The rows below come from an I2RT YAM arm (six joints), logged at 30 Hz.
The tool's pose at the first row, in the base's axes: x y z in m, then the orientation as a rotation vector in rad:
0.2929 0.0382 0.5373 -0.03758 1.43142 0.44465
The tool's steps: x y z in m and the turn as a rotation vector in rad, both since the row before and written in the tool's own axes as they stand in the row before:
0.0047 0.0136 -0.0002 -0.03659 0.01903 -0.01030
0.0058 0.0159 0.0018 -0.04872 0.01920 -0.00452
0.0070 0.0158 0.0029 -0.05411 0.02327 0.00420
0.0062 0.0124 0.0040 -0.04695 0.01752 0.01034
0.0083 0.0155 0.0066 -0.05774 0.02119 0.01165
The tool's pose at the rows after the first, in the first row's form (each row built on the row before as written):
0.2887 0.0519 0.5360 -0.07880 1.44118 0.46308
0.2851 0.0684 0.5342 -0.12582 1.44843 0.49496
0.2818 0.0853 0.5312 -0.17216 1.45875 0.53786
0.2800 0.0993 0.5283 -0.20696 1.46546 0.58059
0.2782 0.1176 0.5243 -0.25062 1.47229 0.63233

